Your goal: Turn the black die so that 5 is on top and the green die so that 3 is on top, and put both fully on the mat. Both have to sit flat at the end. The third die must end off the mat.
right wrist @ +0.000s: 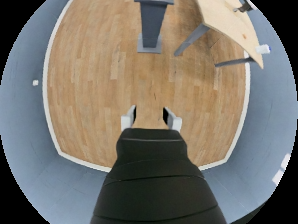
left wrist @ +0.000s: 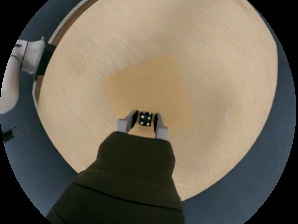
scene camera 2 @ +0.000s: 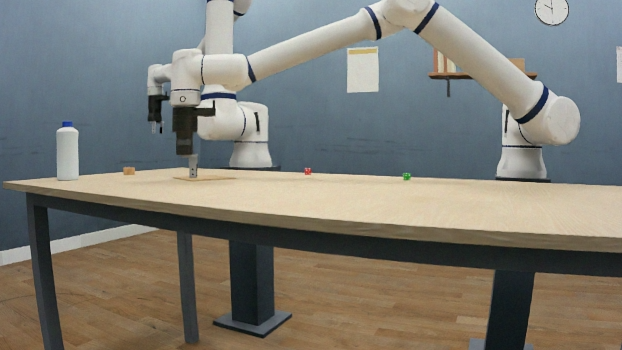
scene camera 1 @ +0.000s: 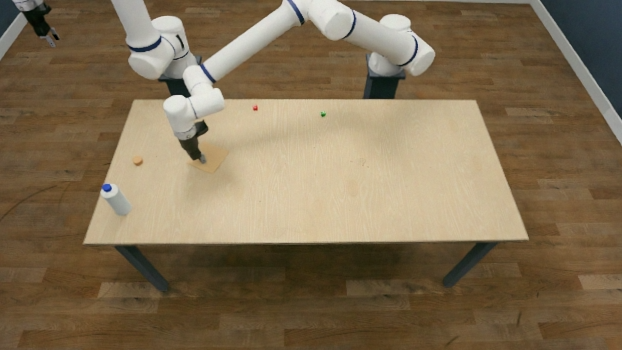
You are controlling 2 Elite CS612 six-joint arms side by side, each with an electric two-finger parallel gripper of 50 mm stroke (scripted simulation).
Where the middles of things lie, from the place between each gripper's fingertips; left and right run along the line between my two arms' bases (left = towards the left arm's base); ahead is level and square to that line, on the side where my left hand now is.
I see the tan mat [left wrist: 155,85] 20 mm to the left of my left hand [scene camera 2: 193,176], 20 mm below it and 20 mm behind it. Round my left hand: white bottle [scene camera 2: 67,137] (290 mm to the right, 240 mm ahead, 60 mm above).
The white bottle lies 910 mm ahead of my right hand, 520 mm to the left of it and 100 mm below it. Also, from my right hand: tan mat: 650 mm ahead, 830 mm to the left, 170 mm below.
